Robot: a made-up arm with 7 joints.
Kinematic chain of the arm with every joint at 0, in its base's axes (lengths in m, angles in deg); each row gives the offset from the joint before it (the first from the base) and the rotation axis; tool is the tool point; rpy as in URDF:
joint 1: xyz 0 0 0.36 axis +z
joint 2: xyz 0 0 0 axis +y
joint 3: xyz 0 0 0.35 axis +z
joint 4: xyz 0.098 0 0 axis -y
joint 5: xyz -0.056 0 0.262 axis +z
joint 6: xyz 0 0 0 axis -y
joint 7: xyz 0.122 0 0 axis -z
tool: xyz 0 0 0 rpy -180 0 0
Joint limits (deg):
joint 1: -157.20..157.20
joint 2: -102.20..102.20
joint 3: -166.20..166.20
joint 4: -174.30..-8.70
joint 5: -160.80..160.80
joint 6: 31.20..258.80
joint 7: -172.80..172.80
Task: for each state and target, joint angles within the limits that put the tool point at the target. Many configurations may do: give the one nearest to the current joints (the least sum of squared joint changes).
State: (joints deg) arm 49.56 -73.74 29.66 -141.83 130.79 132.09 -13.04
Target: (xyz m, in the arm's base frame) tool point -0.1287 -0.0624 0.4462
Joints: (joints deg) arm 76.89 -102.20 62.96 -158.61 159.96 172.24 -13.04
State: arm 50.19 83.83 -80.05 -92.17 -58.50 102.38 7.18
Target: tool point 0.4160 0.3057 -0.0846
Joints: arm 69.93 102.20 -44.41 -76.51 -58.24 110.51 7.18
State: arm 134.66 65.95 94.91 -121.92 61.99 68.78 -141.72
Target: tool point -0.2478 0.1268 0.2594
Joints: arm 85.79 52.77 54.04 -154.04 55.18 70.93 -141.72
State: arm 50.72 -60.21 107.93 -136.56 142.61 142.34 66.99
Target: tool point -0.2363 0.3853 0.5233
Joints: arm 13.26 -49.83 92.75 -112.60 135.80 129.38 66.99
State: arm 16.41 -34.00 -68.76 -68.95 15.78 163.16 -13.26
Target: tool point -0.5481 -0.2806 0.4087
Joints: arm -8.39 -70.07 -99.14 -94.31 33.17 179.16 -13.26
